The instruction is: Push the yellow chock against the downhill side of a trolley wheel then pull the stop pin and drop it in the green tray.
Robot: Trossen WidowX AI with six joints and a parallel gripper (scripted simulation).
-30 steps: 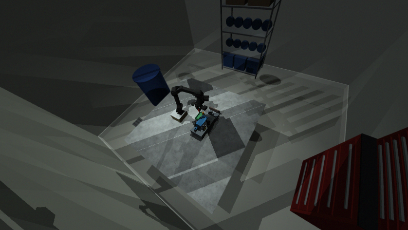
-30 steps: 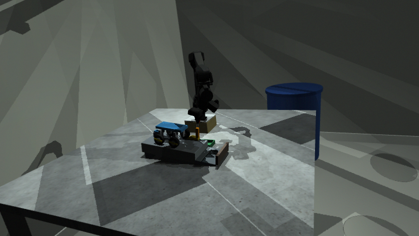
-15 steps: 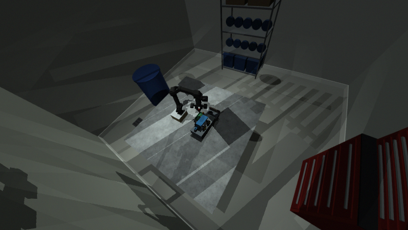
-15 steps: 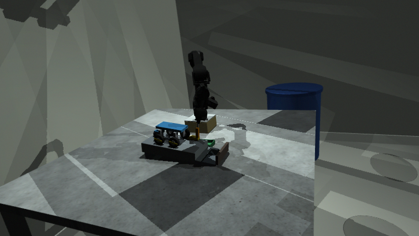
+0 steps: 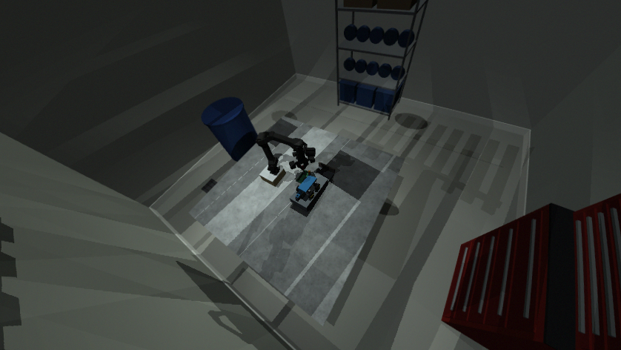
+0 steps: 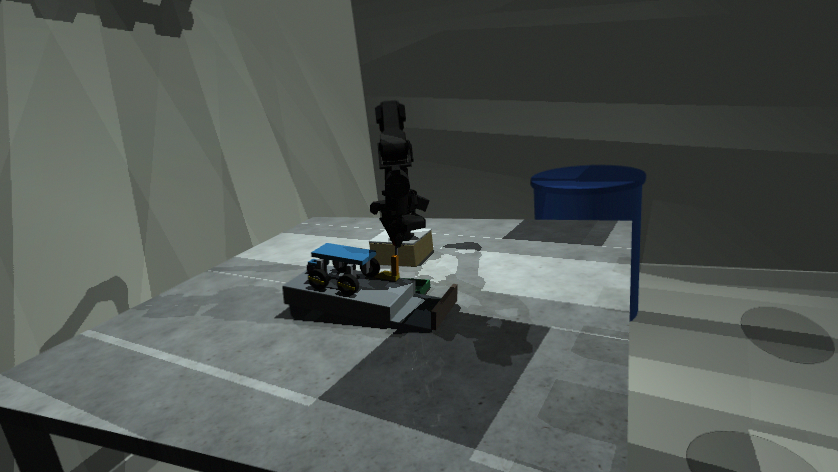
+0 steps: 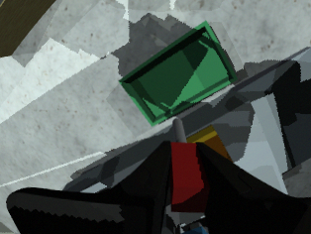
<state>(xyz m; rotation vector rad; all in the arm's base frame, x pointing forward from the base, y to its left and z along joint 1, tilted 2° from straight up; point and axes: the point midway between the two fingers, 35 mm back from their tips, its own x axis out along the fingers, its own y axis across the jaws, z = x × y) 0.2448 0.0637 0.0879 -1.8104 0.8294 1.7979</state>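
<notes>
Now: the red-headed stop pin right at my gripper tip. The rest, counted from my gripper tip: trolley: 90 mm ahead, 110 mm to the right, 20 mm below; then green tray: 20 mm behind, 140 mm below; then yellow chock: 40 mm ahead, 20 mm to the right, 50 mm below.
</notes>
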